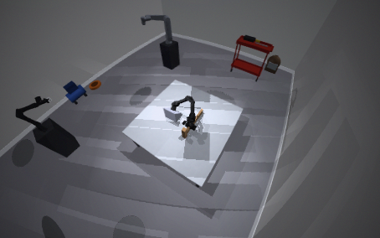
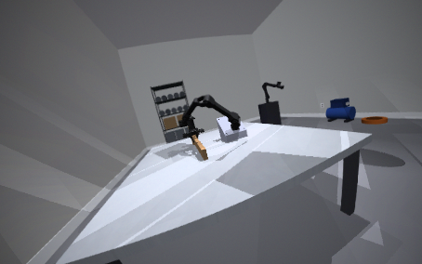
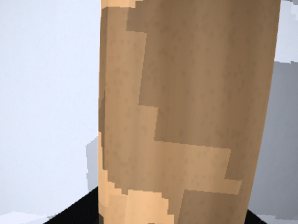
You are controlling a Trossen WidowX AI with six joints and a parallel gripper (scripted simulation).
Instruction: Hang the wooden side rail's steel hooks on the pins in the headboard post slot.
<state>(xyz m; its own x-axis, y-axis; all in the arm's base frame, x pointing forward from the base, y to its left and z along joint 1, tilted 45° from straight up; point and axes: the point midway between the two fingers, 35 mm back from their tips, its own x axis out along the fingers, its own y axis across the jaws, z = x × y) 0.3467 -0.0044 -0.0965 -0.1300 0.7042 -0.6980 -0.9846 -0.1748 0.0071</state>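
The wooden headboard post is 10 mm ahead of my gripper tip, 110 mm to the right of it and 40 mm above it.
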